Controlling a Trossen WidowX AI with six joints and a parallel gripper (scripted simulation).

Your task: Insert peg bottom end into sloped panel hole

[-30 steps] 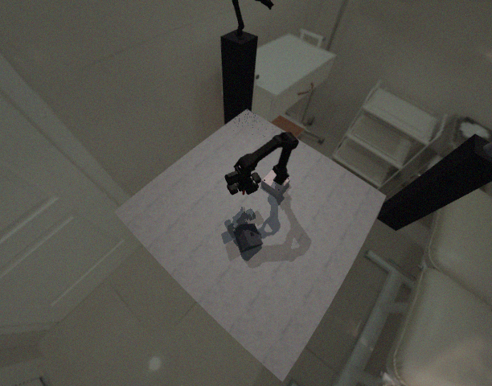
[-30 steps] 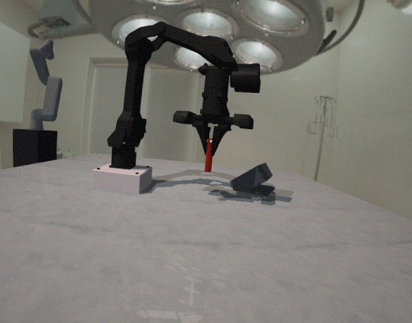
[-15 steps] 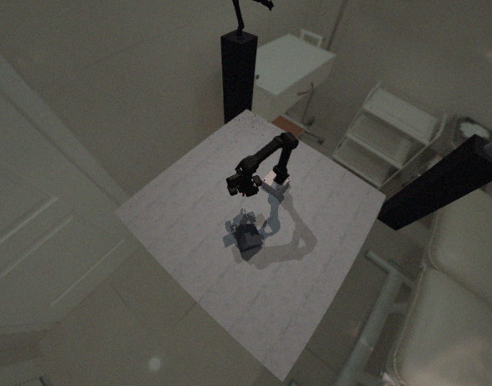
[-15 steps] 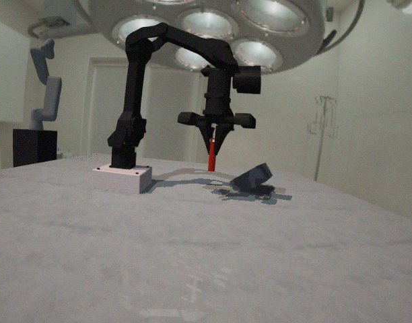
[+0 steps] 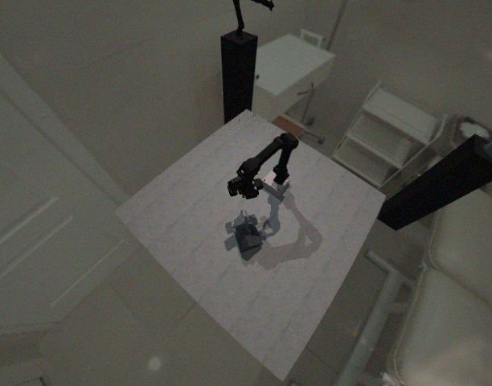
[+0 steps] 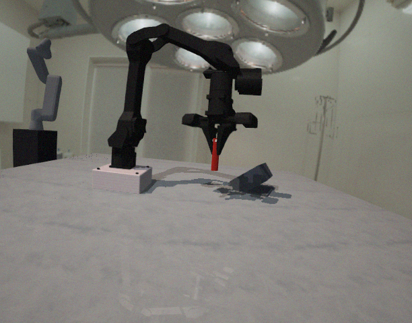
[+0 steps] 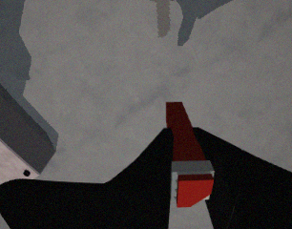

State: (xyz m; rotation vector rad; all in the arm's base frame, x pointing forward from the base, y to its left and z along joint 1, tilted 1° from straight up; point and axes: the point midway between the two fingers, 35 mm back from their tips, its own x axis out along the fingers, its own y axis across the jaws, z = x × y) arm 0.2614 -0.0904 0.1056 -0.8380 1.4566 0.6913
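My gripper tip is 160 mm short of the sloped dark grey panel, 160 mm to the right of it and 80 mm above it. Also, from my gripper tip: red peg (20 mm above).
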